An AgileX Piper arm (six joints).
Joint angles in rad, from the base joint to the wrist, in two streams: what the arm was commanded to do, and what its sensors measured. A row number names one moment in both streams.
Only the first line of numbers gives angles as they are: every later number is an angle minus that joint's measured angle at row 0.
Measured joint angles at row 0: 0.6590, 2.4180, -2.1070, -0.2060, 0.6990, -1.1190
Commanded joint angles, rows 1 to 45: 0.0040, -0.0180, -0.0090, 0.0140, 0.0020, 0.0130; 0.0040, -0.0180, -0.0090, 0.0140, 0.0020, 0.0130; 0.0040, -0.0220, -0.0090, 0.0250, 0.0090, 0.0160; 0.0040, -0.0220, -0.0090, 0.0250, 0.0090, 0.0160; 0.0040, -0.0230, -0.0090, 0.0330, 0.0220, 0.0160; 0.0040, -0.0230, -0.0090, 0.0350, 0.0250, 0.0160; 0.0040, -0.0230, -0.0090, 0.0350, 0.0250, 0.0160; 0.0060, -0.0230, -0.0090, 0.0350, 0.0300, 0.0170; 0.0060, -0.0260, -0.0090, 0.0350, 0.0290, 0.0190; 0.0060, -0.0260, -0.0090, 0.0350, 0.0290, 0.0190; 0.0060, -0.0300, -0.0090, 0.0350, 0.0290, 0.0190; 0.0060, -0.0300, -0.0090, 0.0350, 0.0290, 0.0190; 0.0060, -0.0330, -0.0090, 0.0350, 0.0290, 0.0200; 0.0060, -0.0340, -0.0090, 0.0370, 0.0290, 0.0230; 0.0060, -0.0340, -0.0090, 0.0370, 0.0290, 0.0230; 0.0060, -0.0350, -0.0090, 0.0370, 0.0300, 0.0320; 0.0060, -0.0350, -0.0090, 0.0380, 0.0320, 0.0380; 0.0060, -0.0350, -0.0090, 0.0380, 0.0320, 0.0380; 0.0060, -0.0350, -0.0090, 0.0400, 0.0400, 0.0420; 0.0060, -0.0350, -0.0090, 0.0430, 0.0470, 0.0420; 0.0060, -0.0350, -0.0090, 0.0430, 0.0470, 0.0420; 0.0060, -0.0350, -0.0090, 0.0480, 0.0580, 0.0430; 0.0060, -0.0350, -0.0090, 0.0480, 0.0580, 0.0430; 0.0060, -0.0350, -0.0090, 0.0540, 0.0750, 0.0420; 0.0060, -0.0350, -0.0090, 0.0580, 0.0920, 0.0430; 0.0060, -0.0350, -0.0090, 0.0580, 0.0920, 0.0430; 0.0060, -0.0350, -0.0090, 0.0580, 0.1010, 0.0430; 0.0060, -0.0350, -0.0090, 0.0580, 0.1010, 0.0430; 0.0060, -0.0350, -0.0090, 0.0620, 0.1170, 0.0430; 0.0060, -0.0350, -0.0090, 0.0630, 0.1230, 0.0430; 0.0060, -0.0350, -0.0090, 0.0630, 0.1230, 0.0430; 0.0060, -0.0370, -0.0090, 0.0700, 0.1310, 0.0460; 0.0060, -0.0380, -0.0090, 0.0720, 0.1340, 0.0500; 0.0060, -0.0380, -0.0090, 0.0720, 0.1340, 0.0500; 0.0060, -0.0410, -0.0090, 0.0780, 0.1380, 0.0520; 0.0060, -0.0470, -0.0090, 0.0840, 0.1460, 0.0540; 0.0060, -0.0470, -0.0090, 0.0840, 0.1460, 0.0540; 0.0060, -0.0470, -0.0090, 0.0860, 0.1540, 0.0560; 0.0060, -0.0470, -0.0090, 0.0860, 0.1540, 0.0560; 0.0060, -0.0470, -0.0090, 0.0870, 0.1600, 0.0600; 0.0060, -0.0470, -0.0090, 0.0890, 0.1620, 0.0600; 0.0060, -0.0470, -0.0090, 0.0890, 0.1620, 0.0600; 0.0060, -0.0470, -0.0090, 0.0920, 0.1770, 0.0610; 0.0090, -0.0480, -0.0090, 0.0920, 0.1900, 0.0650; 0.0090, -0.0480, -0.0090, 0.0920, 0.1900, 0.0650
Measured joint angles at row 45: 0.0000, -0.0370, 0.0000, 0.0780, 0.1620, 0.0520
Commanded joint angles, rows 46 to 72: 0.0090, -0.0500, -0.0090, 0.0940, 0.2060, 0.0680; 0.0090, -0.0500, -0.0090, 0.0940, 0.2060, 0.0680; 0.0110, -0.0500, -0.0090, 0.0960, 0.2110, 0.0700; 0.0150, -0.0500, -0.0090, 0.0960, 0.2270, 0.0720; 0.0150, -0.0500, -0.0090, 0.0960, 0.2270, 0.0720; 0.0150, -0.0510, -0.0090, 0.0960, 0.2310, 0.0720; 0.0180, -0.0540, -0.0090, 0.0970, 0.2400, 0.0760; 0.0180, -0.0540, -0.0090, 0.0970, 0.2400, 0.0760; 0.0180, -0.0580, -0.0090, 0.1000, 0.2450, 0.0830; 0.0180, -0.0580, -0.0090, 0.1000, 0.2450, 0.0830; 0.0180, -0.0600, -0.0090, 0.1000, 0.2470, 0.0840; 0.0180, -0.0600, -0.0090, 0.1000, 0.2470, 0.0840; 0.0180, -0.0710, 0.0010, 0.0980, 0.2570, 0.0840; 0.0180, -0.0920, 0.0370, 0.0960, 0.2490, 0.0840; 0.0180, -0.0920, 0.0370, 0.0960, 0.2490, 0.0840; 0.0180, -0.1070, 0.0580, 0.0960, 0.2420, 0.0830; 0.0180, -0.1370, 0.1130, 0.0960, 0.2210, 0.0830; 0.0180, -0.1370, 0.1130, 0.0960, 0.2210, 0.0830; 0.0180, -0.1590, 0.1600, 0.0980, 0.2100, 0.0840; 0.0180, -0.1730, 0.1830, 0.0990, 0.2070, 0.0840; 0.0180, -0.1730, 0.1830, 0.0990, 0.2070, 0.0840; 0.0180, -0.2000, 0.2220, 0.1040, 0.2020, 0.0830; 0.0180, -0.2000, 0.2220, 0.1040, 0.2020, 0.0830; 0.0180, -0.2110, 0.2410, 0.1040, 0.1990, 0.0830; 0.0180, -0.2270, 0.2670, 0.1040, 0.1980, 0.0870; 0.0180, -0.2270, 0.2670, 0.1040, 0.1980, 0.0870; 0.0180, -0.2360, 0.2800, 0.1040, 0.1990, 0.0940
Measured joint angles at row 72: 0.0170, -0.2160, 0.2580, 0.0960, 0.2050, 0.0790
